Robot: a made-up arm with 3 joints. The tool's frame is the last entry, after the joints.
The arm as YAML. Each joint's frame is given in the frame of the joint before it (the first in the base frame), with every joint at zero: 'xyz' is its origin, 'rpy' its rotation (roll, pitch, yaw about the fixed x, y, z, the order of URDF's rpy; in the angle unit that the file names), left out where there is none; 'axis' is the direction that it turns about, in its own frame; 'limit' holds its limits. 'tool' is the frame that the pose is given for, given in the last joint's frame.
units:
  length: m
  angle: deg
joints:
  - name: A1
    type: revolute
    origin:
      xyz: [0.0, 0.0, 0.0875]
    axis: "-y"
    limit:
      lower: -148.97
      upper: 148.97
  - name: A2
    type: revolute
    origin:
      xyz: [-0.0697, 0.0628, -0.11]
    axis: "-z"
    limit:
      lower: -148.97
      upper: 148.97
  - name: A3
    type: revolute
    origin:
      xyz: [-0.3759, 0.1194, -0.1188]
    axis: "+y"
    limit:
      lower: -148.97
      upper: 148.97
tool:
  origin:
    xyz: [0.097, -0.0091, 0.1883]
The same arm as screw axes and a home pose.
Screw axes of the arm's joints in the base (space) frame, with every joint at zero. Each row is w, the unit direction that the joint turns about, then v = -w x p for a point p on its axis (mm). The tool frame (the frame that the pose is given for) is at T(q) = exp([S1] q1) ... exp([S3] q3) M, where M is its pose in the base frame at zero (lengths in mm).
S1 = (0, -1, 0, 87.5, 0.0, 0.0)
S2 = (0, 0, -1, -62.8, -69.7, 0.0)
S3 = (0, 1, 0, 141.3, 0.0, -445.6)
M: xyz -348.6 173.1 47.0 (mm) rpy 0.0000 0.0000 0.0000 (rad, as in URDF)
Joint limits (rad, base to tool): -2.6000..2.6000 -2.6000..2.6000 -2.6000..2.6000

